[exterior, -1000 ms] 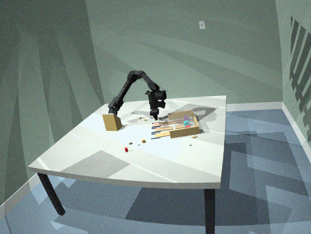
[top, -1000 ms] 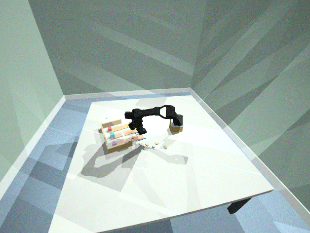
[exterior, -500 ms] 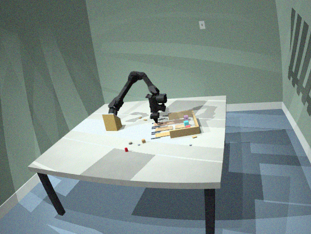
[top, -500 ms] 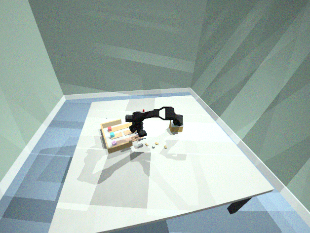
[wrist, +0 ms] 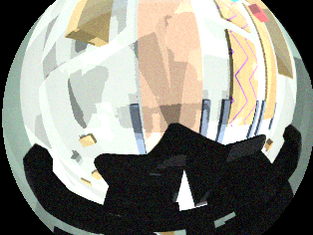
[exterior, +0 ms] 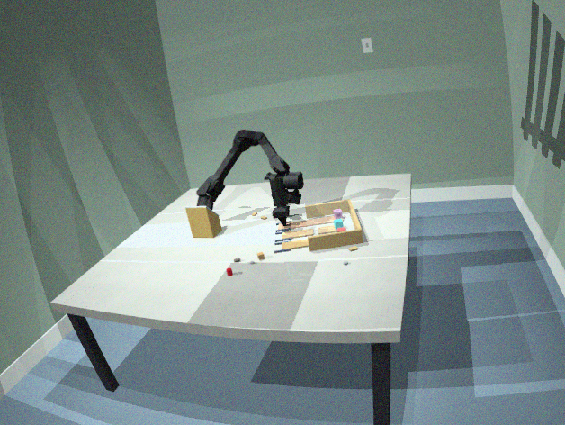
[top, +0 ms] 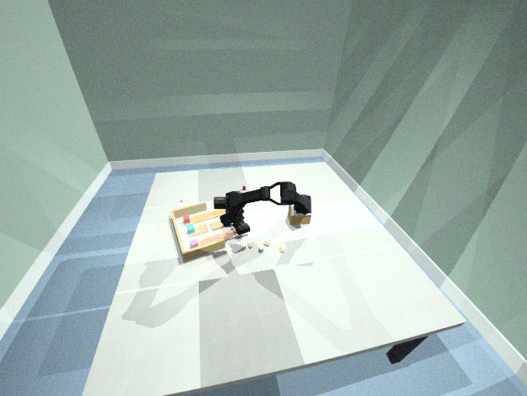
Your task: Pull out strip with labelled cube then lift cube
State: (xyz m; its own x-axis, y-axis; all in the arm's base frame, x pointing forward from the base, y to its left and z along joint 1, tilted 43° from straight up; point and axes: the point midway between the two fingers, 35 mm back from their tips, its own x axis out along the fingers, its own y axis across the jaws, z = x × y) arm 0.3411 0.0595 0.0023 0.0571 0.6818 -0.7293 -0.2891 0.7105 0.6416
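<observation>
Right now the tan strip is 100 mm ahead of my gripper tip and 30 mm to the left of it. From my gripper tip the other things lie so: red peg 390 mm to the right, 70 mm behind; then purple cube marked h 210 mm ahead, 70 mm to the left, 10 mm above.
</observation>
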